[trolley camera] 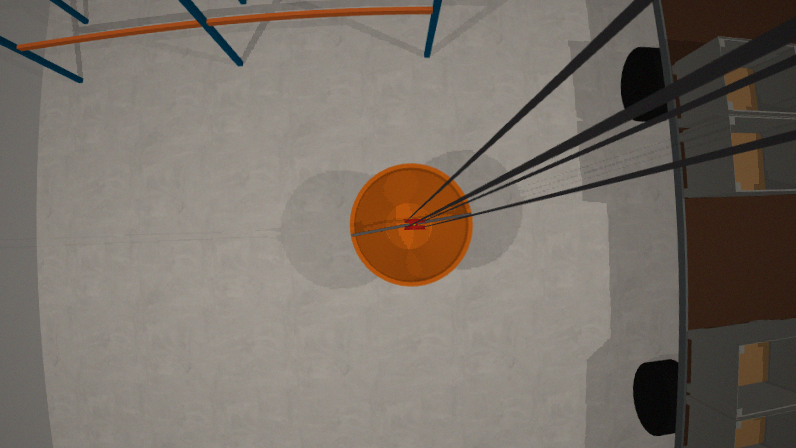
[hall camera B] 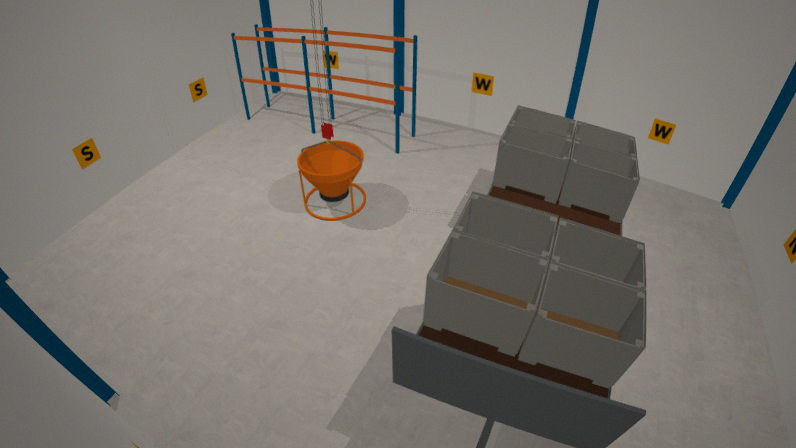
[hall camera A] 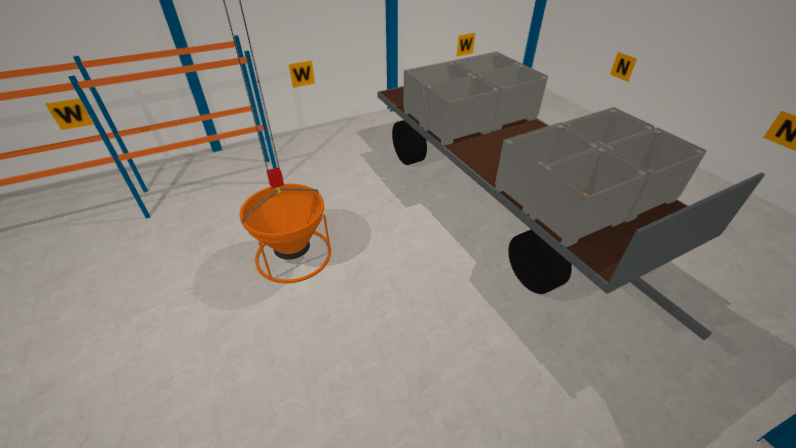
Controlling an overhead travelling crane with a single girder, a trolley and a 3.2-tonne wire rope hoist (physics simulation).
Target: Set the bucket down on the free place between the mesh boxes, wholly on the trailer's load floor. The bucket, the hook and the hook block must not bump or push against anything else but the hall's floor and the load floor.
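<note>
The orange bucket (hall camera A: 281, 217) (hall camera B: 331, 166) (trolley camera: 411, 261) is upright, its ring foot on or very close to the hall's floor; which cannot be told. My hook (hall camera A: 278, 190) (hall camera B: 328, 141) holds its bail, with both bail legs straight. The red hook block (hall camera A: 275, 177) (hall camera B: 326, 130) (trolley camera: 413, 224) is above the bucket's middle and hides the hook in the trolley view. The bucket is beside the trailer, apart from it. The brown load floor (hall camera A: 480, 153) (trolley camera: 740, 261) shows between the far mesh boxes (hall camera A: 462, 114) (hall camera B: 529, 166) and the near mesh boxes (hall camera A: 543, 194) (hall camera B: 479, 303).
The trailer's grey headboard (hall camera A: 690, 233) (hall camera B: 501, 392) rises at one end, with the drawbar (hall camera A: 674, 308) below it. Black wheels (hall camera A: 539, 264) (trolley camera: 656, 397) stand at its side. A rack with orange beams (hall camera A: 161, 72) (hall camera B: 356, 97) (trolley camera: 334, 15) stands by the W wall.
</note>
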